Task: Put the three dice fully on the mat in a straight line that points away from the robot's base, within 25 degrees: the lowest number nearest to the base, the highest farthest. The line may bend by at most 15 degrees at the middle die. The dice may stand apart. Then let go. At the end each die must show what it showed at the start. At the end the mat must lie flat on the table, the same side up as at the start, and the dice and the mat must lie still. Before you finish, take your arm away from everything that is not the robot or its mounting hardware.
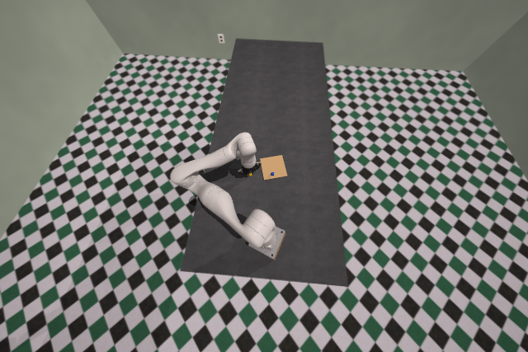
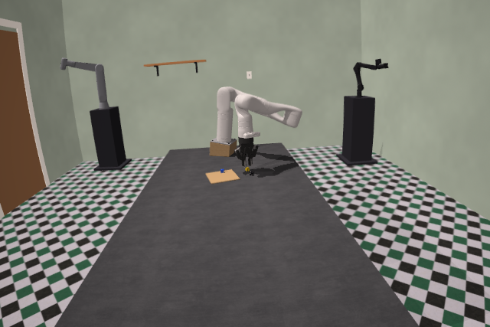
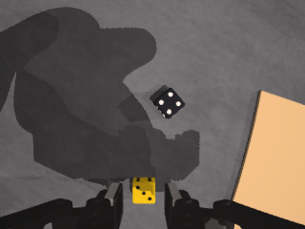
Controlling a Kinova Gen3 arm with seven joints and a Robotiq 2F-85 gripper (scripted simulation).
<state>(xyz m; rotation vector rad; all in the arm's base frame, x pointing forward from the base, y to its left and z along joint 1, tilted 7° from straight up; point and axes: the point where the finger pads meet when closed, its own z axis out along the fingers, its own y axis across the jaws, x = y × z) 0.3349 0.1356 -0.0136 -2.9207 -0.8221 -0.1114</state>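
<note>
The yellow die is 30 mm below my hand. Also, from my hand: black die 60 mm ahead, 30 mm below, 20 mm to the left; blue die 130 mm to the right, 30 mm below, 20 mm ahead; tan mat 130 mm to the right, 70 mm ahead, 40 mm below.
</note>
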